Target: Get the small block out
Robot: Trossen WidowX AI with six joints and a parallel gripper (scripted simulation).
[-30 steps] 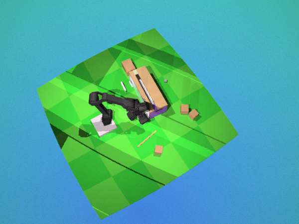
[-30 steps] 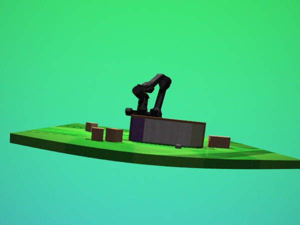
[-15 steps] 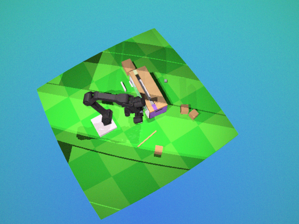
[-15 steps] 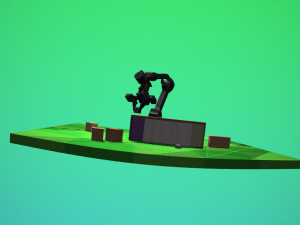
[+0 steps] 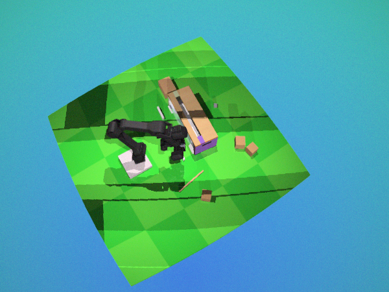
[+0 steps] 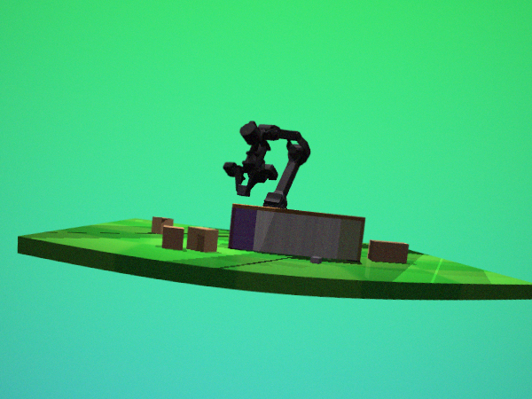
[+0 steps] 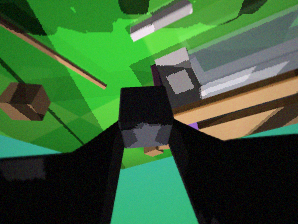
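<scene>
The dark grey block lies 10 mm to the left of my gripper tip and 10 mm behind it. The rest, counted from my gripper tip: tiny grey piece (310 mm ahead, 260 mm to the left, 160 mm below); then thin stick (160 mm below, 140 mm to the right, 20 mm behind); then box (190 mm to the left, 110 mm below, 80 mm ahead).
</scene>
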